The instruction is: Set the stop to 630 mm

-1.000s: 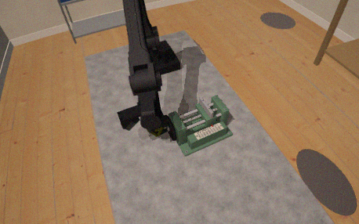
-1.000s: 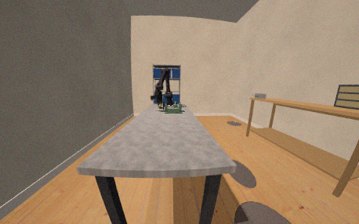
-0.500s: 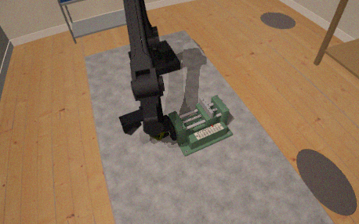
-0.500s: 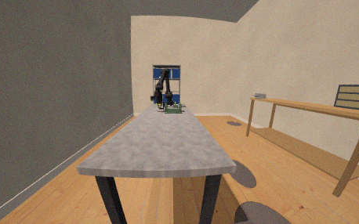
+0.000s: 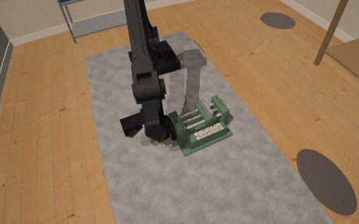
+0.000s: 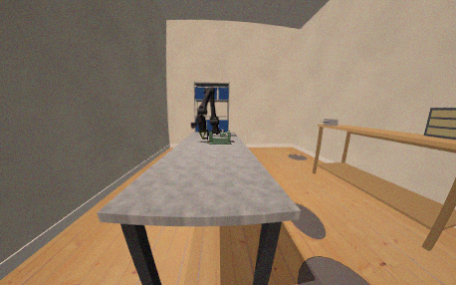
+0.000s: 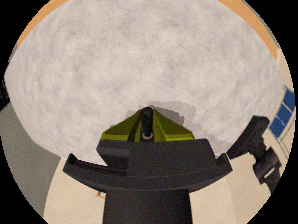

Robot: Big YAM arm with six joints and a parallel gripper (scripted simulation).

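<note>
My gripper is now 3 cm to the right of the black handwheel. The rest, counted from my hand: grey stop block (1 cm ahead, 19 cm to the left, 4 cm above).
</note>
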